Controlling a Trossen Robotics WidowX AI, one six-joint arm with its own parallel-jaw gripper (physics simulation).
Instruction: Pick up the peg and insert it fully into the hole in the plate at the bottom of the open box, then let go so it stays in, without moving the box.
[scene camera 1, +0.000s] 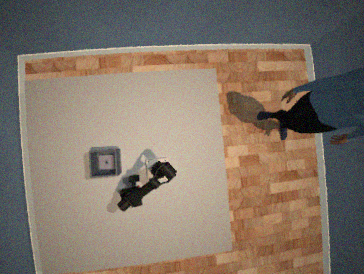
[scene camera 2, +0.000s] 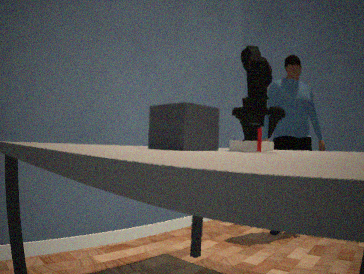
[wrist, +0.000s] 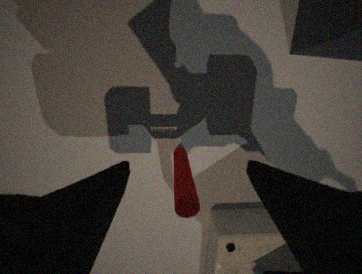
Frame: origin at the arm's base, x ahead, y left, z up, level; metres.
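Seen in the pictures: gripper, fingertip midpoint: (scene camera 2: 257, 137) (wrist: 189, 166); arm's base at its link origin: (scene camera 2: 252, 141).
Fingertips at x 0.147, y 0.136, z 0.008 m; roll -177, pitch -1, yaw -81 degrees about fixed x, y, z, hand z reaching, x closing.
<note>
Offsets run from my fingertips to a thing's top centre. Level surfaces: height alone.
The red peg @(dx -0.009, dy +0.003, dz +0.034 m) (scene camera 2: 259, 140) (wrist: 186, 185) stands upright on the table. My gripper (scene camera 2: 258, 134) (wrist: 189, 166) is open over it, its fingers wide apart. In the wrist view the peg shows between the two black fingers, with bare space on both sides. In the first scene view the arm hides the peg. The dark grey open box @(dx +0.193, dy -0.153, dz +0.092 m) (scene camera 1: 118, 162) (scene camera 2: 184, 127) (wrist: 332, 27) stands apart from the gripper, and part of it shows at the top right of the wrist view. Inside it lies a light plate @(dx +0.193, dy -0.153, dz +0.015 m) (scene camera 1: 102, 157) with a small dark hole (scene camera 1: 106, 162) near its middle.
The arm's pale base plate (scene camera 1: 147, 161) (scene camera 2: 237, 145) (wrist: 225, 260) lies close beside the peg. The arm (scene camera 1: 147, 190) (scene camera 2: 257, 82) reaches over the pale table @(dz -0.046 m) (scene camera 1: 75, 225) (scene camera 2: 125, 154). A person (scene camera 1: 305, 112) (scene camera 2: 295, 105) stands beyond the table.
</note>
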